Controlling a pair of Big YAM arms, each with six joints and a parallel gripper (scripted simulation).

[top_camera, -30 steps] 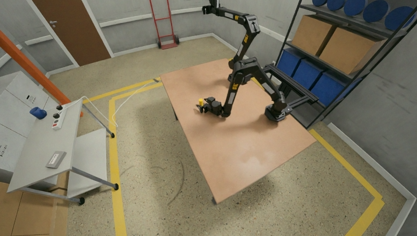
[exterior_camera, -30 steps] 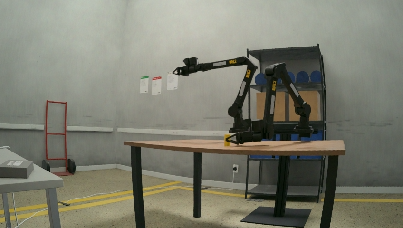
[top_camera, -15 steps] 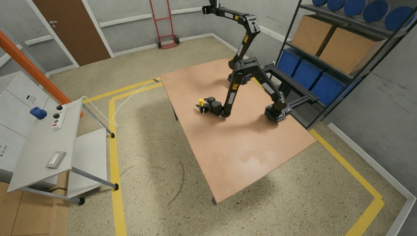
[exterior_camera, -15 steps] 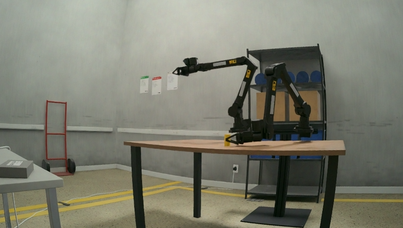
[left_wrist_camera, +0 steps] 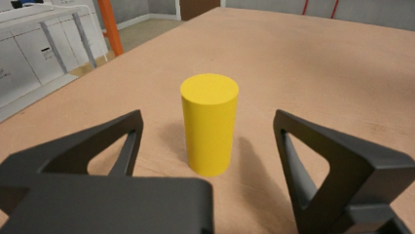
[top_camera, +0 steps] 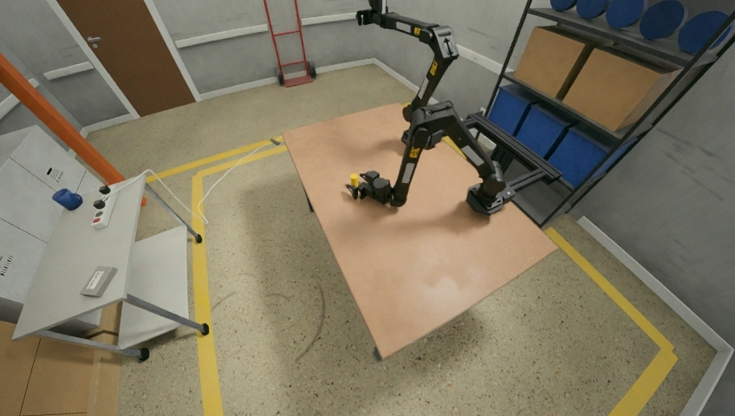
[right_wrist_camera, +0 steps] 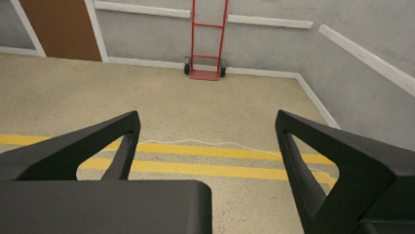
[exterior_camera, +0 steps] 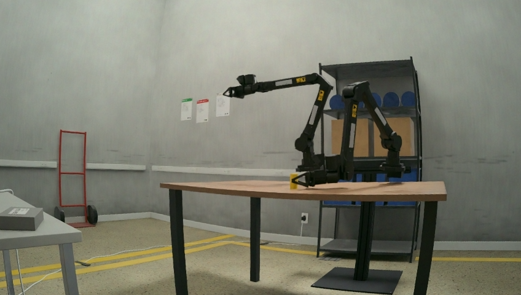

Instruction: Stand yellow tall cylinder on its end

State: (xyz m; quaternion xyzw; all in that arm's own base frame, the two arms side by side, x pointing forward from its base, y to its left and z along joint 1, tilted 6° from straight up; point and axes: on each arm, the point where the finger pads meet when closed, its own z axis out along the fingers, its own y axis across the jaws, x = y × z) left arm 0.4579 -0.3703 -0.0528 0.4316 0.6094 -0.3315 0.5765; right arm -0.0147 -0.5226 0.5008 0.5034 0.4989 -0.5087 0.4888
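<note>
Right now the yellow tall cylinder is 10 mm below my left hand.
</note>
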